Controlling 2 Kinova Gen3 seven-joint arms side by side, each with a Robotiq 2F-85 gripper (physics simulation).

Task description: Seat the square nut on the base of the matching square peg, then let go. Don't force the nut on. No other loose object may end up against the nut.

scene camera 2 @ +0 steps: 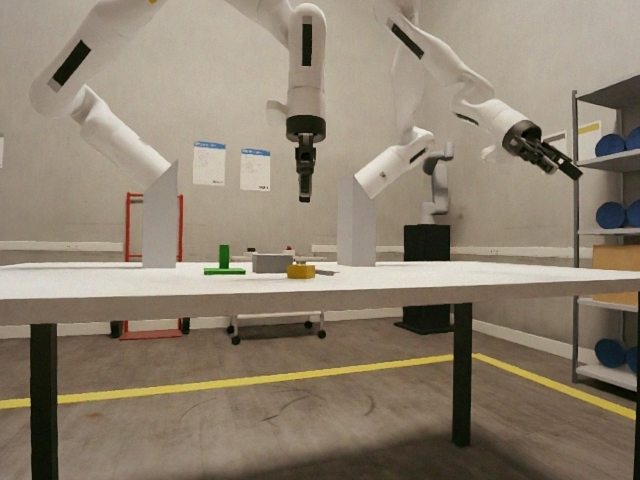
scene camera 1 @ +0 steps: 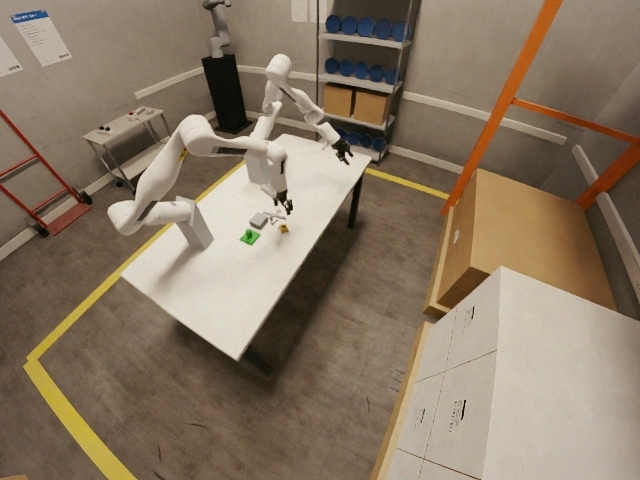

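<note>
The yellow square nut (scene camera 1: 283,228) (scene camera 2: 300,271) lies flat on the white table, apart from the green peg. The green peg (scene camera 1: 249,234) (scene camera 2: 223,256) stands upright on its flat green base (scene camera 1: 252,239) (scene camera 2: 224,271), to the left of the nut in both views. My right gripper (scene camera 1: 283,208) (scene camera 2: 304,199) points down above the table, over the area of the nut, and looks open and empty; scene camera 2 shows it edge-on. My left gripper (scene camera 1: 349,159) (scene camera 2: 567,175) is raised near the table's far right end, open and empty. The nut's hole is too small to make out clearly.
A grey block (scene camera 1: 258,221) (scene camera 2: 271,262) lies between the peg and the nut, a little behind them. Small grey parts (scene camera 1: 273,217) (scene camera 2: 326,272) lie beside the block, behind the nut and apart from it. Both arms are mounted on grey stands (scene camera 1: 194,226) (scene camera 2: 159,227) at the table's rear.
</note>
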